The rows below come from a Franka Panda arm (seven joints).
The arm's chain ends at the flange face. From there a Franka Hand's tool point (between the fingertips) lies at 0.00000 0.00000 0.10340 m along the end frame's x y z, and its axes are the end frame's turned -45 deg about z.
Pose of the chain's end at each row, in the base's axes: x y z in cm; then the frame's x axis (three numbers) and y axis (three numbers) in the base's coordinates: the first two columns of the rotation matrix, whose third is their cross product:
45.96 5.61 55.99 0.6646 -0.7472 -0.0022 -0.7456 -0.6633 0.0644
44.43 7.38 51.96 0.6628 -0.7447 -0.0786 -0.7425 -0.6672 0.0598
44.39 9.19 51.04 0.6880 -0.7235 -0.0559 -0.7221 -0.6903 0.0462
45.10 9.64 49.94 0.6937 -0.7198 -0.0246 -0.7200 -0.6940 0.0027
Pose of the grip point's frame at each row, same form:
45.45 5.18 45.67 0.9972 -0.0593 -0.0471 -0.0573 -0.9974 0.0440
43.43 7.57 41.67 0.9937 -0.0548 -0.0979 -0.0564 -0.9984 -0.0133
43.65 9.28 40.73 0.9971 -0.0235 -0.0722 -0.0241 -0.9997 -0.0069
44.90 9.80 39.60 0.9996 -0.0182 -0.0193 -0.0186 -0.9997 -0.0155

